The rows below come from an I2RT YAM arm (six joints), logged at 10 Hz.
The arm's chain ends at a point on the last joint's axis. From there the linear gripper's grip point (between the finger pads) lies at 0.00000 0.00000 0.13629 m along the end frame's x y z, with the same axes.
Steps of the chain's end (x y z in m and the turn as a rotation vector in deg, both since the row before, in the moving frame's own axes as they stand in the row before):
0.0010, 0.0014, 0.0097, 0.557, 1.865, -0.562
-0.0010, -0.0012, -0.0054, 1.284, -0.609, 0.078
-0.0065, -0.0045, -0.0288, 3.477, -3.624, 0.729
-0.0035, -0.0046, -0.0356, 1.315, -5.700, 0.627
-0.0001, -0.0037, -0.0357, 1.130, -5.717, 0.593
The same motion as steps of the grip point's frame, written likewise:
0.0054, 0.0001, 0.0096, 0.557, 1.865, -0.562
-0.0024, -0.0043, -0.0054, 1.284, -0.609, 0.078
-0.0151, -0.0128, -0.0293, 3.477, -3.624, 0.729
-0.0170, -0.0078, -0.0363, 1.315, -5.700, 0.627
-0.0137, -0.0065, -0.0364, 1.130, -5.717, 0.593

